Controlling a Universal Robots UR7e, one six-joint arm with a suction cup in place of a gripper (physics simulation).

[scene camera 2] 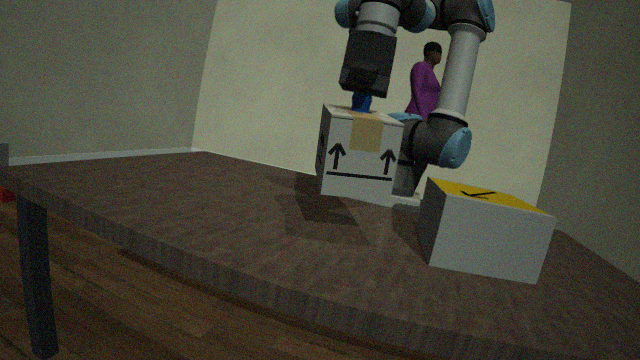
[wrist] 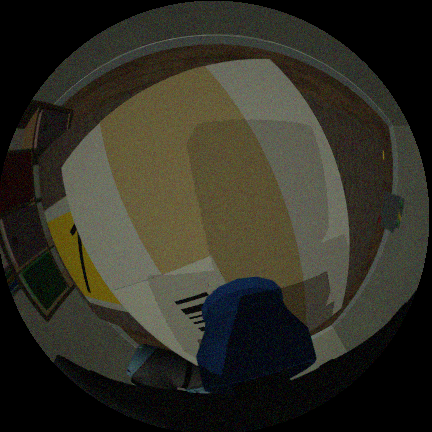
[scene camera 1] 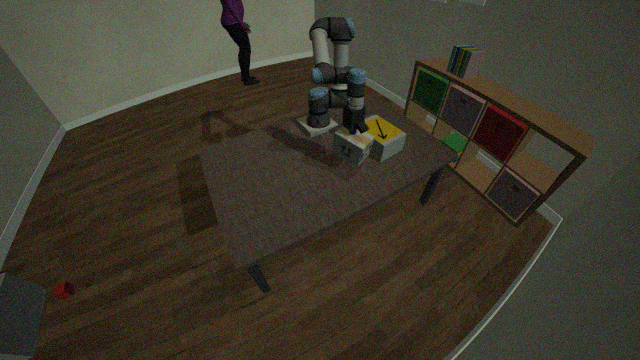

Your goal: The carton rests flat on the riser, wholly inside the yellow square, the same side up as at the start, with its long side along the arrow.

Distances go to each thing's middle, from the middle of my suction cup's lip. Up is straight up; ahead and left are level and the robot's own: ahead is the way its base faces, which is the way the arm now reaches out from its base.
Labels:
Right now the carton (scene camera 1: 355, 148) is 80 mm below my suction cup and 10 mm ahead of it. Round my suction cup: riser (scene camera 2: 465, 228): 270 mm to the left, 180 mm below, 40 mm behind.

